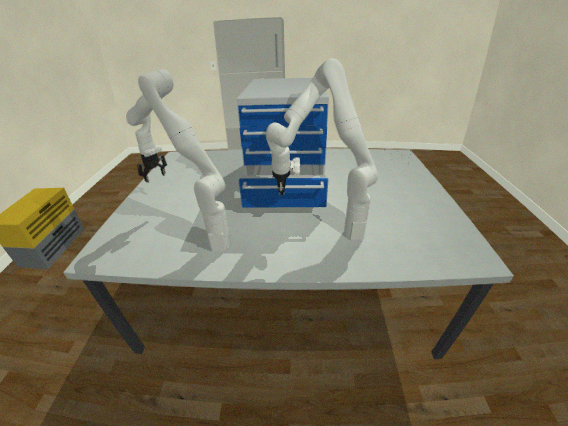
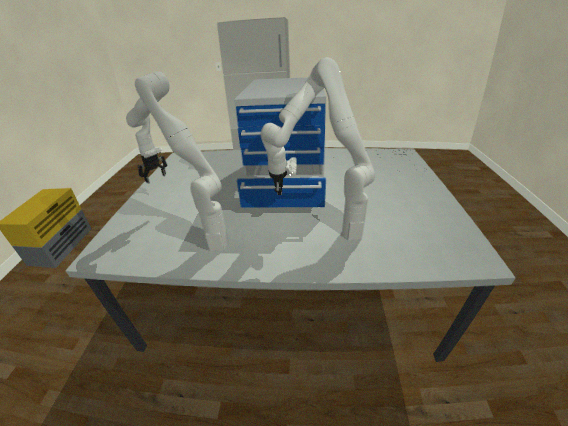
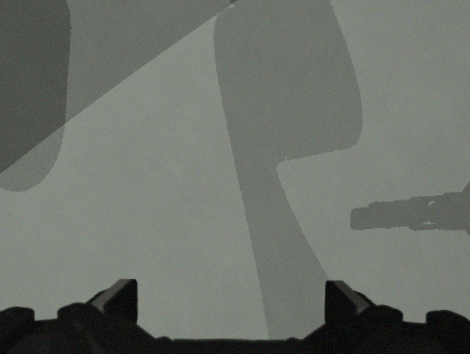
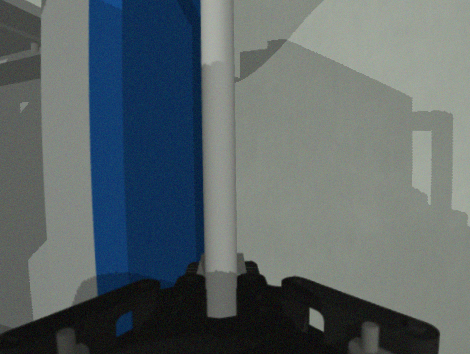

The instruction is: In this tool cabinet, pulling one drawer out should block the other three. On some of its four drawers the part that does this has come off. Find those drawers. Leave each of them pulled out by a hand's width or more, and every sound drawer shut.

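Observation:
The tool cabinet (image 1: 270,89) (image 2: 270,89) has four blue drawers with pale bar handles. The bottom drawer (image 1: 260,198) (image 2: 260,198) (image 4: 157,150) stands pulled out, with its grey inside showing behind the front. The top drawer (image 1: 265,120) (image 2: 265,120), second drawer (image 1: 256,142) (image 2: 255,142) and third drawer (image 1: 257,160) (image 2: 256,160) look shut. My right gripper (image 1: 281,191) (image 2: 279,191) (image 4: 222,269) is shut on the bottom drawer's handle (image 1: 310,185) (image 2: 307,186) (image 4: 218,150). My left gripper (image 1: 155,177) (image 2: 156,178) (image 3: 231,301) is open and empty, above the table's left part.
The right arm (image 1: 345,100) (image 2: 340,100) reaches across the cabinet's front and hides parts of the upper drawers. The grey table (image 1: 415,240) (image 2: 415,240) carries both arms. A yellow and grey box (image 1: 30,212) (image 2: 35,212) stands at the left. A tall grey fridge (image 1: 250,47) (image 2: 252,47) stands behind.

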